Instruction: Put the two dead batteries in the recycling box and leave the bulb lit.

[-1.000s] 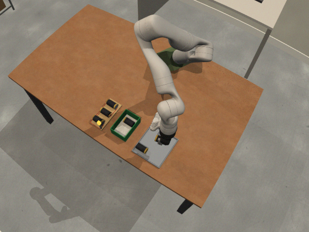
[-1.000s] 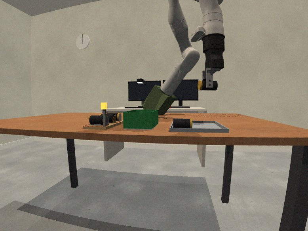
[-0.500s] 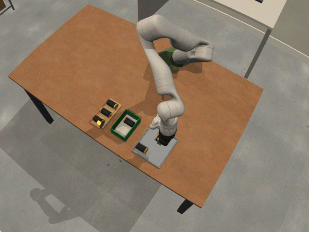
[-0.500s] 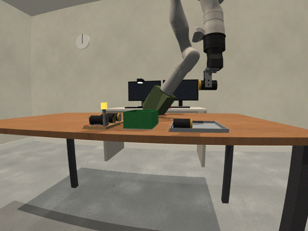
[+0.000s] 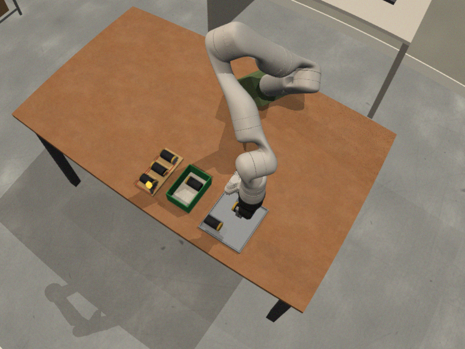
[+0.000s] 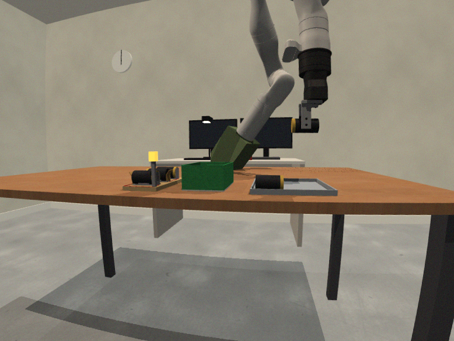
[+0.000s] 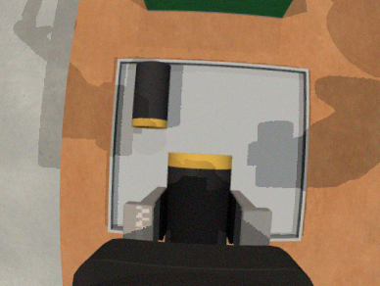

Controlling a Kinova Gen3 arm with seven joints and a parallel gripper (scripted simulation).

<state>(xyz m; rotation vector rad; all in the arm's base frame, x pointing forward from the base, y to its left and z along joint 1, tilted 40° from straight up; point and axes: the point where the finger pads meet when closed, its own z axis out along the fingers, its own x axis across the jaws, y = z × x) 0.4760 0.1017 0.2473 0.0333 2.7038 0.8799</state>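
Now: the green recycling box 24 cm to the right of my hand, 14 cm below it and 1 cm ahead of it. Also, from my hand: grey tray 15 cm below, 4 cm to the right, 1 cm behind.
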